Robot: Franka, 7 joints.
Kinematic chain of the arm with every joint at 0, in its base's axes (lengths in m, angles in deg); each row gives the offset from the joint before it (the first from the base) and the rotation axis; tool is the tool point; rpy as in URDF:
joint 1: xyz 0 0 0.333 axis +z
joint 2: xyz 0 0 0 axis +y
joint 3: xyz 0 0 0.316 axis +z
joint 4: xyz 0.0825 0 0 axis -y
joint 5: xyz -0.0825 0 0.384 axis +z
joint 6: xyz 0 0 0 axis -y
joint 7: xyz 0.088 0 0 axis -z
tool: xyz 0 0 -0.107 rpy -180 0 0
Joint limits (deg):
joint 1: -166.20..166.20
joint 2: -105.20..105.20
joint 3: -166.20..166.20
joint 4: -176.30..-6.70
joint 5: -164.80..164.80
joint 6: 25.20..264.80
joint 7: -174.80..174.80
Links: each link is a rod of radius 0.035 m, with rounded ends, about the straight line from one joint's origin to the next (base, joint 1, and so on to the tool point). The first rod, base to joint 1, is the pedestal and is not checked.
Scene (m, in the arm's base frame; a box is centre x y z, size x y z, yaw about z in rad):
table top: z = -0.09
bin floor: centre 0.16 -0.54 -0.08 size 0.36 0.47 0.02 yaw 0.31
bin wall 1: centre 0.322 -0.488 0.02 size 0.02 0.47 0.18 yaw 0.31
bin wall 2: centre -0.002 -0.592 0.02 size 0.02 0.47 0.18 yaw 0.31
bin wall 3: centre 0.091 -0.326 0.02 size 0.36 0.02 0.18 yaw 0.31
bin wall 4: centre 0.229 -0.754 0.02 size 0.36 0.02 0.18 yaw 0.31
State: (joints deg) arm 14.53 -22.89 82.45 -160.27 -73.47 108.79 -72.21
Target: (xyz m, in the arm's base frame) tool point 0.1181 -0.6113 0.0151
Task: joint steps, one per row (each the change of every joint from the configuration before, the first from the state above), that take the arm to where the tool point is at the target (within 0.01 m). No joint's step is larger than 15 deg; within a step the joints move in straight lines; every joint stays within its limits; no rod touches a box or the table.
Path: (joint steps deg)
1: 14.64 -0.87 11.70 7.01 0.02 3.81 0.00
2: 14.65 -0.87 11.70 7.02 0.02 3.80 0.00
3: 14.64 -0.86 11.70 7.01 0.03 3.81 0.00
4: 14.65 -0.87 11.70 7.01 0.02 3.81 0.00
5: 14.64 -0.87 11.70 7.02 0.02 3.81 0.00
6: 14.65 -0.87 11.70 7.01 0.02 3.80 0.00
7: 14.64 -0.86 11.70 7.02 0.02 3.81 0.00
8: -1.12 -14.32 0.92 7.46 -0.28 1.80 0.00
9: -1.13 -14.32 0.93 7.46 -0.29 1.80 0.00

